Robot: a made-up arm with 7 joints. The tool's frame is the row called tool.
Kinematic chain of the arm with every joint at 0, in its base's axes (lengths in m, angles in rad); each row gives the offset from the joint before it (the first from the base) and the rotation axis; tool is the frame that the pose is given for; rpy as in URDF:
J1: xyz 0 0 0.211 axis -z
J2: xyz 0 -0.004 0.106 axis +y
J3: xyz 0 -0.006 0.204 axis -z
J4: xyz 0 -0.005 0.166 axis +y
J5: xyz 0 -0.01 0.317 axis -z
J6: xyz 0 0 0.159 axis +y
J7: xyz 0 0 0.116 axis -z
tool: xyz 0 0 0 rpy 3.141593 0 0
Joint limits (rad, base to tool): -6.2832..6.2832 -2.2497..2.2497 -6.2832..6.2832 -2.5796..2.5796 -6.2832..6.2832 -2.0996..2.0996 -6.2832..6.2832
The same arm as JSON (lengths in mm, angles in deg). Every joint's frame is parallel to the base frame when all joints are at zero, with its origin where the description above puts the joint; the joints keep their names.
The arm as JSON. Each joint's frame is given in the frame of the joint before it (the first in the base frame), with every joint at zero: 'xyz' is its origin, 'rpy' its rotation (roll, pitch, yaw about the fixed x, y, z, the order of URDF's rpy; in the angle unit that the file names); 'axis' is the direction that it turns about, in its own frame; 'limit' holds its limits. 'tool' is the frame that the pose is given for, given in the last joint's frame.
{
  "units": {
    "length": "mm",
    "angle": "deg"
  },
  "joints": [
    {
      "name": "J1",
      "type": "revolute",
      "origin": {
        "xyz": [
          0.0,
          0.0,
          211.0
        ],
        "rpy": [
          0.0,
          0.0,
          0.0
        ]
      },
      "axis": "-z",
      "limit": {
        "lower": -360.0,
        "upper": 360.0
      }
    },
    {
      "name": "J2",
      "type": "revolute",
      "origin": {
        "xyz": [
          0.0,
          -4.0,
          106.0
        ],
        "rpy": [
          0.0,
          0.0,
          0.0
        ]
      },
      "axis": "+y",
      "limit": {
        "lower": -128.9,
        "upper": 128.9
      }
    },
    {
      "name": "J3",
      "type": "revolute",
      "origin": {
        "xyz": [
          0.0,
          -6.0,
          204.0
        ],
        "rpy": [
          0.0,
          0.0,
          0.0
        ]
      },
      "axis": "-z",
      "limit": {
        "lower": -360.0,
        "upper": 360.0
      }
    },
    {
      "name": "J4",
      "type": "revolute",
      "origin": {
        "xyz": [
          0.0,
          -5.0,
          166.0
        ],
        "rpy": [
          0.0,
          0.0,
          0.0
        ]
      },
      "axis": "+y",
      "limit": {
        "lower": -147.8,
        "upper": 147.8
      }
    },
    {
      "name": "J5",
      "type": "revolute",
      "origin": {
        "xyz": [
          0.0,
          -10.0,
          317.0
        ],
        "rpy": [
          0.0,
          0.0,
          0.0
        ]
      },
      "axis": "-z",
      "limit": {
        "lower": -360.0,
        "upper": 360.0
      }
    },
    {
      "name": "J6",
      "type": "revolute",
      "origin": {
        "xyz": [
          0.0,
          0.0,
          159.0
        ],
        "rpy": [
          0.0,
          0.0,
          0.0
        ]
      },
      "axis": "+y",
      "limit": {
        "lower": -120.3,
        "upper": 120.3
      }
    },
    {
      "name": "J7",
      "type": "revolute",
      "origin": {
        "xyz": [
          0.0,
          0.0,
          116.0
        ],
        "rpy": [
          0.0,
          0.0,
          0.0
        ]
      },
      "axis": "-z",
      "limit": {
        "lower": -360.0,
        "upper": 360.0
      }
    }
  ],
  "tool": {
    "origin": {
      "xyz": [
        0.0,
        0.0,
        0.0
      ],
      "rpy": [
        -180.0,
        0.0,
        0.0
      ]
    }
  }
}

